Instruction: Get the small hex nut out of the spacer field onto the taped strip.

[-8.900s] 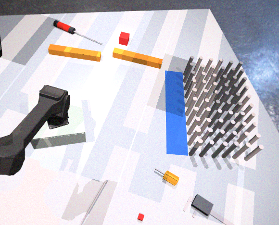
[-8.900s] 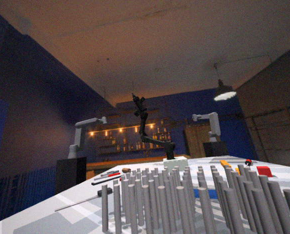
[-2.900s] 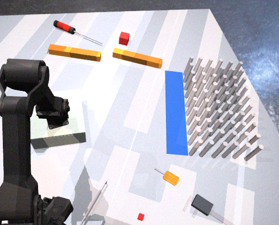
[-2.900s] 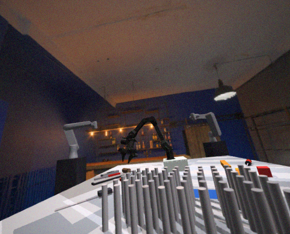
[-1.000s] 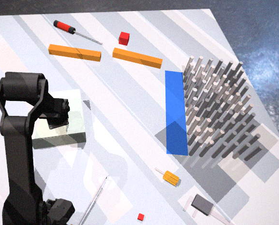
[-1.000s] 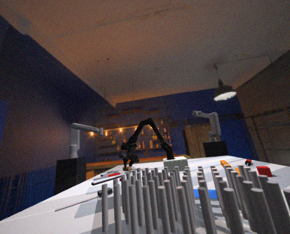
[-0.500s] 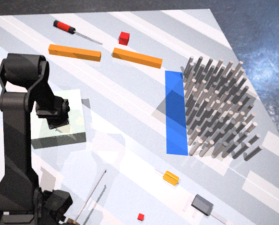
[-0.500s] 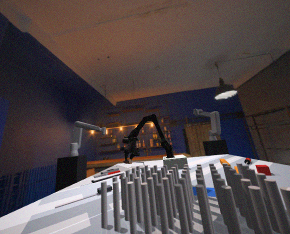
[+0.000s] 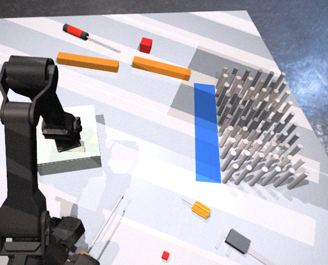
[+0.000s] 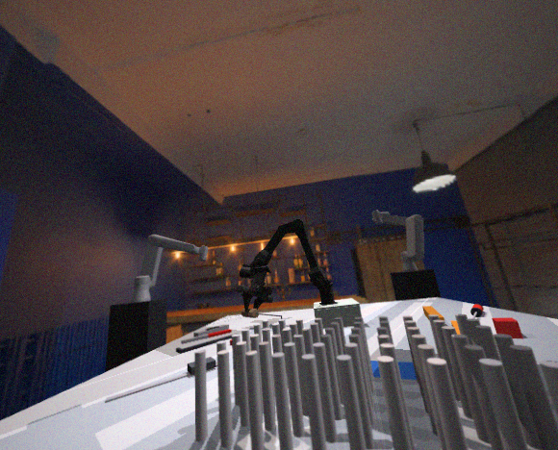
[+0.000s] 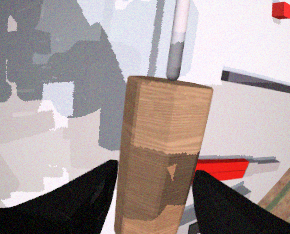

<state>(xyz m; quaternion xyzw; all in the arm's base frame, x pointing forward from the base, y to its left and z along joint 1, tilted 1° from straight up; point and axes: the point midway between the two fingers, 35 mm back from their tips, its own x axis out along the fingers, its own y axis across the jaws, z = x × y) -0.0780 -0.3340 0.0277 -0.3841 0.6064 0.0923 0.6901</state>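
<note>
My gripper tip is 8 cm short of the wooden-handled tool, 7 cm to the right of it and 1 cm above it. The rest, counted from my gripper tip: yellow-handled tool 36 cm ahead, 5 cm below, 4 cm to the left; then blue taped strip 52 cm ahead, 29 cm to the left, 7 cm below; then small red cube 22 cm ahead, 6 cm below, 4 cm to the right.
</note>
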